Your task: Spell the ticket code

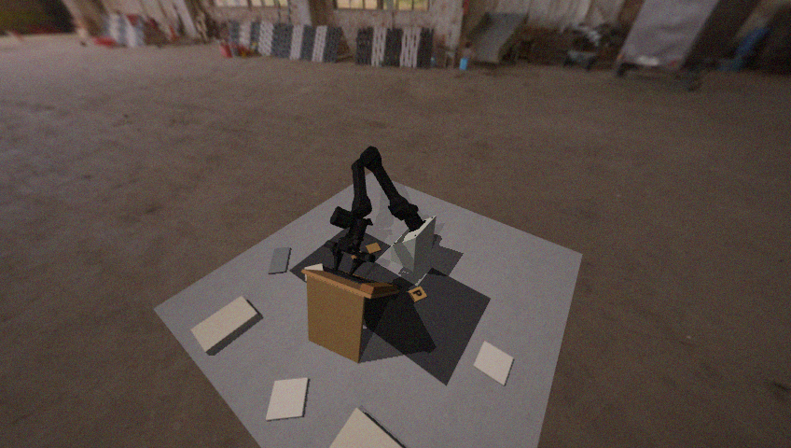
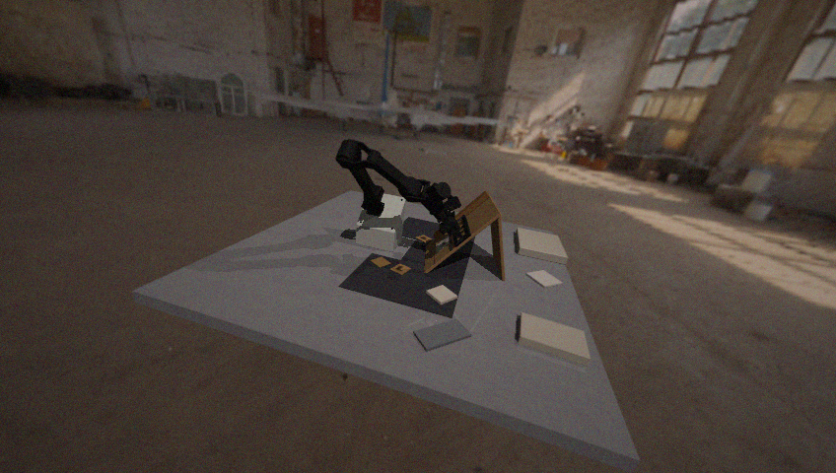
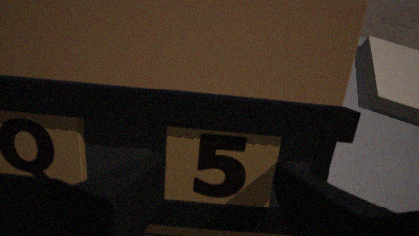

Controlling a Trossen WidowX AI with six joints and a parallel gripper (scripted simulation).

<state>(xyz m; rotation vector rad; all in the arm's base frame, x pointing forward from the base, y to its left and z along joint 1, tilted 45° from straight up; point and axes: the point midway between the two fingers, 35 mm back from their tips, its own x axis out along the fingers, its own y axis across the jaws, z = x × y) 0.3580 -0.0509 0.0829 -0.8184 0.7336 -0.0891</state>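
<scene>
Now: gripper tip 60 mm past the white ticket, 40 mm to the right of it and 80 mm above it. From my gripper tip the other things lie so: small white card (20 mm behind, 200 mm to the right, 150 mm below); then dark mat (180 mm behind, 80 mm to the left, 160 mm below); then letter tile (right at my gripper tip).
</scene>
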